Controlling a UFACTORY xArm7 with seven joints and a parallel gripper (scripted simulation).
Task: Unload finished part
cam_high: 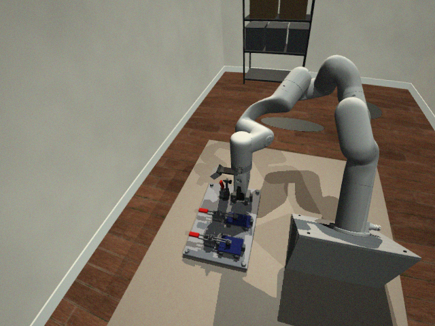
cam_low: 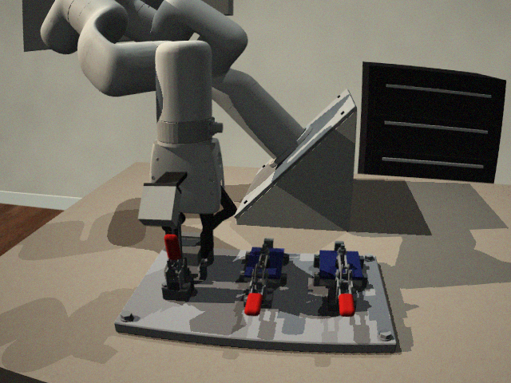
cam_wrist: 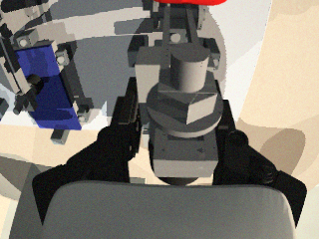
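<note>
The blue blank lies 110 mm to the left of my hand, 30 mm below it and 10 mm behind it. The rest, counted from my hand: grey fixture plate 110 mm to the left, 50 mm below, 40 mm ahead; grey finished part 10 mm below, 10 mm behind.
</note>
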